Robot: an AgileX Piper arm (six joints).
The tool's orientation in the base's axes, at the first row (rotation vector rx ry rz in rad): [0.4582 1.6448 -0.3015]
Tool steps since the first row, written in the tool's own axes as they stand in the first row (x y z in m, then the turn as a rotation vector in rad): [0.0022 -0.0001 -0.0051 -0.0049 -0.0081 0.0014]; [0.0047 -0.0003 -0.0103 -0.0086 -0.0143 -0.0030]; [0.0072 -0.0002 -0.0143 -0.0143 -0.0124 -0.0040]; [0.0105 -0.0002 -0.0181 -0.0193 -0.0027 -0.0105]
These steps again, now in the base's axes. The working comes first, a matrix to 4 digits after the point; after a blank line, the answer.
The tool's axes in the first row as the columns of a matrix, in the base's axes (used below as rounded here):
[-0.0812 0.4630 0.8826]
[0.1198 0.8837 -0.4525]
[-0.9895 0.0690 -0.1272]

[-0.0047 0.0025 -0.0015 -0.0021 -0.0084 0.0041]; [-0.0096 0.0050 -0.0034 -0.0086 -0.0123 0.0079]; [-0.0133 0.0072 -0.0053 -0.0081 -0.0109 0.0138]; [-0.0169 0.0093 -0.0081 -0.0090 0.0001 0.0202]
